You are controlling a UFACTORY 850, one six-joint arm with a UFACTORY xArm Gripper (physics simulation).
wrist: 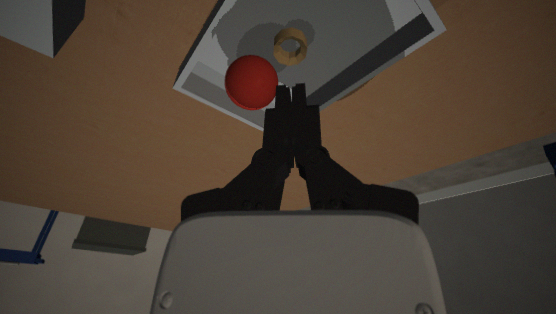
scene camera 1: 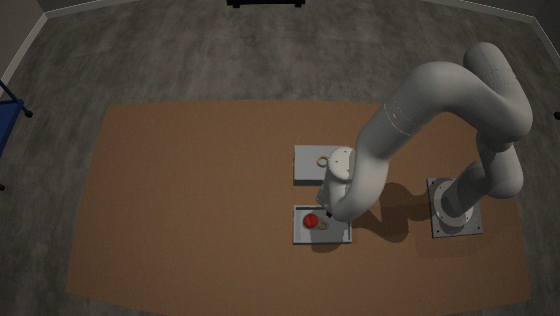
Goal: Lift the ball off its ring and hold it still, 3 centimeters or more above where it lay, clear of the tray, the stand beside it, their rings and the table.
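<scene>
The red ball (scene camera 1: 310, 220) (wrist: 251, 82) is off its ring and low inside the grey tray (scene camera 1: 320, 243) (wrist: 217, 109). The small tan ring (scene camera 1: 322, 229) (wrist: 290, 59) stands on the tray floor beside the ball, with its hole uncovered. My gripper (scene camera 1: 328, 214) (wrist: 293, 101) is shut with nothing between its fingertips. In the wrist view the fingertips show just right of the ball; whether they touch it I cannot tell. In the scene view the arm hides most of the gripper.
The grey stand (scene camera 1: 306, 170) (wrist: 30, 25) is beside the tray, with another tan ring (scene camera 1: 318, 161) on its top. My arm hangs over the stand's right part and the tray's upper right corner. The brown table (scene camera 1: 190, 200) (wrist: 125, 150) surrounds both.
</scene>
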